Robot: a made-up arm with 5 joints.
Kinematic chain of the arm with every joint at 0, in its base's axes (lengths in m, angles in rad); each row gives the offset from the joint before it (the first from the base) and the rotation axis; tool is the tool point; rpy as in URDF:
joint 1: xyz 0 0 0.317 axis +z
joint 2: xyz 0 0 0 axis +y
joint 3: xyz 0.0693 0 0.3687 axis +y
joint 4: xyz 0.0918 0 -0.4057 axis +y
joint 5: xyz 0.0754 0 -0.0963 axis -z
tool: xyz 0 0 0 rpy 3.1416 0 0
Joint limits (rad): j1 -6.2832..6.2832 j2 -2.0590..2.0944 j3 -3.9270..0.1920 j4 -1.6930..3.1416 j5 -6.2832..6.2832
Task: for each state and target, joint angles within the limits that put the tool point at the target. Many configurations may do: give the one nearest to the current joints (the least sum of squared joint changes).
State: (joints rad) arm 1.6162 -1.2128 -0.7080 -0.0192 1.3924
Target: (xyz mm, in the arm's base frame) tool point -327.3 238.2 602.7
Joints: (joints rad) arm 2.5125 -0.5181 -0.6159 0.0670 1.3924
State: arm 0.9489 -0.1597 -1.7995 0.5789 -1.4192
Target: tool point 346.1 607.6 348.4
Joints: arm 1.0530 0.4823 -1.3683 0.6665 -1.4192
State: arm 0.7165 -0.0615 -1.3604 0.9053 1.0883
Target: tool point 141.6 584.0 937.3
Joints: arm 1.3329 0.1910 -2.1118 0.6281 1.0883
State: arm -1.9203 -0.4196 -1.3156 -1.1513 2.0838
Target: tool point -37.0 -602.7 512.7
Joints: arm -1.6321 0.3011 -1.0692 -0.9916 2.0838
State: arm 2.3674 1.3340 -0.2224 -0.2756 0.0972
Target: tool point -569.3 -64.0 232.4
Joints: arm 3.2535 0.5032 -0.8190 -0.4509 0.0972
